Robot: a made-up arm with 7 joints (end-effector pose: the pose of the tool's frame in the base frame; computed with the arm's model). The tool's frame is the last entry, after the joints. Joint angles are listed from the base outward.
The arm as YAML. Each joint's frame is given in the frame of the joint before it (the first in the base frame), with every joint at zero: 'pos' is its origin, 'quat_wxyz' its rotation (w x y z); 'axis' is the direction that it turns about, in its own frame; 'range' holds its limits. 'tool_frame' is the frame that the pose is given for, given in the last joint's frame.
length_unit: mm
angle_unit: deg
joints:
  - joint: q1
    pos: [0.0, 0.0, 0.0]
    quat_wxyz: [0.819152, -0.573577, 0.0, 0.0]
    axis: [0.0, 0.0, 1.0]
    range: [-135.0, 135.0]
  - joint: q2
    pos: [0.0, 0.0, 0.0]
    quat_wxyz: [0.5, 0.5, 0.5, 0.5]
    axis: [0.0, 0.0, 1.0]
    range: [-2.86, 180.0]
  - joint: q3
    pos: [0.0, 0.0, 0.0]
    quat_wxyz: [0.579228, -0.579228, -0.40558, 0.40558]
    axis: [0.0, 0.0, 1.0]
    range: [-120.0, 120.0]
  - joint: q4
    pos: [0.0, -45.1, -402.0]
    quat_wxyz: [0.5, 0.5, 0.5, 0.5]
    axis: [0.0, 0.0, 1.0]
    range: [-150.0, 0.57]
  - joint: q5
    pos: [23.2, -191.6, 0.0]
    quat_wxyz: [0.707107, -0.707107, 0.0, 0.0]
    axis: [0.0, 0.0, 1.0]
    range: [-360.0, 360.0]
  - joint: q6
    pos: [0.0, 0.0, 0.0]
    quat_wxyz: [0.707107, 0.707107, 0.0, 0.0]
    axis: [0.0, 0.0, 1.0]
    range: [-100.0, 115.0]
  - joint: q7
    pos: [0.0, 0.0, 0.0]
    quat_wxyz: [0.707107, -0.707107, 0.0, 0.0]
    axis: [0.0, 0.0, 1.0]
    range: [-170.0, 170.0]
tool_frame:
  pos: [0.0, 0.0, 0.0]
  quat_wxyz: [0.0, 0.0, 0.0, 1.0]
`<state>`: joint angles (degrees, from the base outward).
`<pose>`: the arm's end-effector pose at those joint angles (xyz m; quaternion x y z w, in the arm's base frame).
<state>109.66 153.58 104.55 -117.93 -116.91 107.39 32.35</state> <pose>0.3838 0.1116 -0.0413 -0.5847 0.7885 -0.0985 0.1634</pose>
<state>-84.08 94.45 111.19 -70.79 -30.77 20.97 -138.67</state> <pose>-0.0734 0.5167 0.1117 0.6635 -0.0040 0.3967 0.6343</pose>
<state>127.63 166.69 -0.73 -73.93 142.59 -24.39 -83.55</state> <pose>0.1787 0.3919 -0.3033 0.1577 0.1643 -0.7017 0.6751</pose>
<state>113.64 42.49 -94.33 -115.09 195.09 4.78 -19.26</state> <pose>-0.3622 -0.1356 0.1394 -0.0519 -0.5683 -0.7989 0.1899</pose>
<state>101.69 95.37 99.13 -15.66 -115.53 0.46 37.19</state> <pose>-0.0745 0.5470 0.2283 0.6367 0.5357 -0.3693 0.4138</pose>
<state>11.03 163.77 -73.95 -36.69 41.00 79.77 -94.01</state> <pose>0.1108 0.2942 0.4953 0.2071 0.9174 0.1563 0.3017</pose>
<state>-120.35 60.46 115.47 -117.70 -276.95 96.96 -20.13</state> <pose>0.1539 0.3565 0.1061 0.1416 0.9423 -0.0186 0.3026</pose>
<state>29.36 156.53 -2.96 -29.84 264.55 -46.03 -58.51</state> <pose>0.3089 0.2750 0.4237 0.1123 -0.7609 0.6008 0.2181</pose>
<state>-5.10 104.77 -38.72 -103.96 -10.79 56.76 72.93</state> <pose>0.2001 0.3977 -0.0306 0.5220 -0.4233 -0.0730 0.7369</pose>
